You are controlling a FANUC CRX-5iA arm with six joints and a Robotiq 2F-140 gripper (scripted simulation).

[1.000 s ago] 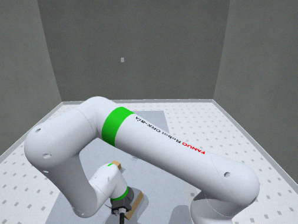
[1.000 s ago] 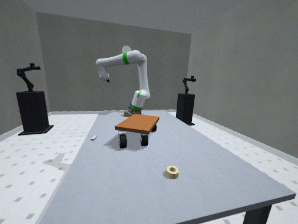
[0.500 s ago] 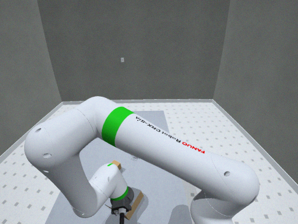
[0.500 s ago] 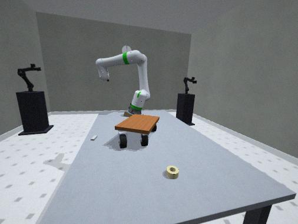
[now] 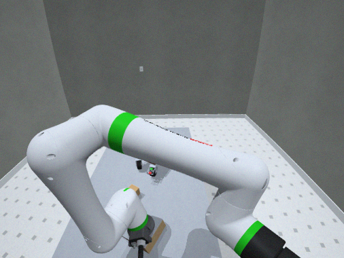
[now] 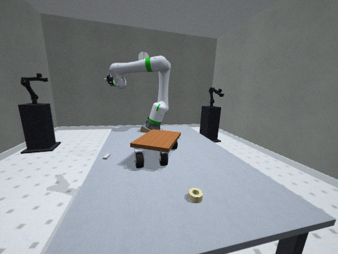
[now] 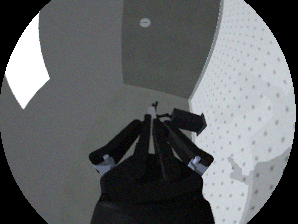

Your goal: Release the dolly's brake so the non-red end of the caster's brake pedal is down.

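My gripper is now 890 mm short of the caster brake pedal, 420 mm above it and 350 mm to the right of it. Also, from my hand: yellow tape roll 1480 mm ahead, 490 mm below, 350 mm to the left; white block 1040 mm ahead, 490 mm below, 30 mm to the left; brown box 770 mm ahead, 480 mm to the left, 470 mm below.
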